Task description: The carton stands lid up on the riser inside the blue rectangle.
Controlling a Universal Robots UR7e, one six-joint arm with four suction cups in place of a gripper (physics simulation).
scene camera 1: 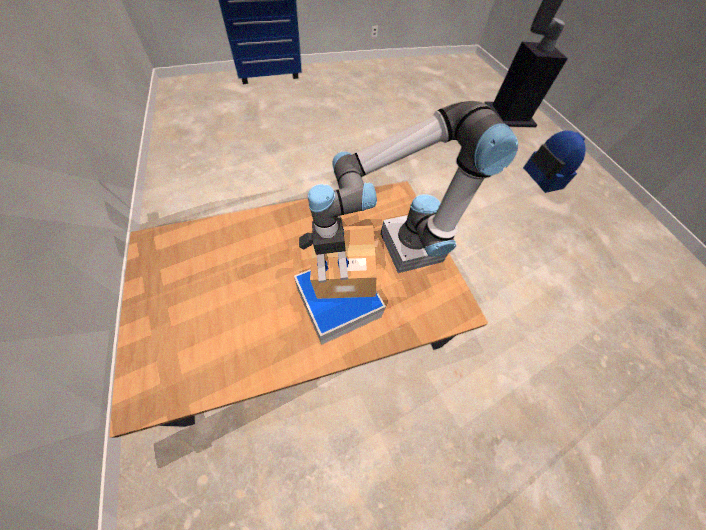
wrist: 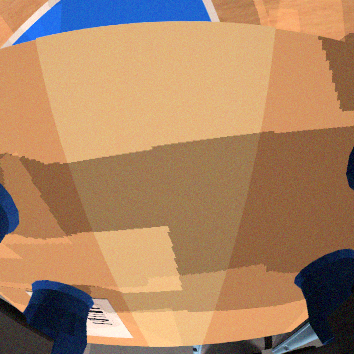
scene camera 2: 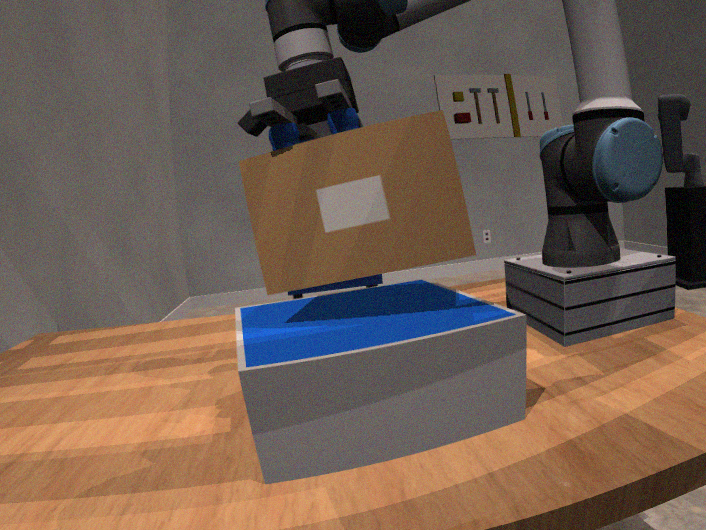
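Observation:
The brown carton point(scene camera 1: 362, 289) point(scene camera 2: 422, 193) point(wrist: 170, 100) hangs under my suction gripper point(scene camera 1: 332, 268) point(scene camera 2: 313, 135) point(wrist: 182, 250), its taped lid facing up and a white label on the side toward scene camera 2. The blue suction cups are on its top, so the gripper is shut on the carton. The grey riser point(scene camera 1: 353, 325) point(scene camera 2: 387, 393) stands below on the table. Its top bears the blue rectangle point(scene camera 1: 336, 314) point(scene camera 2: 296, 340) point(wrist: 135, 11) with a white border. In scene camera 2 a gap shows under the carton, and its shadow falls on the blue. The carton hides the rectangle's back part in scene camera 1.
My arm's grey base block point(scene camera 1: 399, 253) point(scene camera 2: 604, 305) stands on the wooden table point(scene camera 1: 228, 319) point(scene camera 2: 114, 410), to the right of and behind the riser. A blue drawer cabinet point(scene camera 1: 265, 31) stands at the far wall. A black pedestal point(scene camera 1: 527, 82) stands on the floor at the back right.

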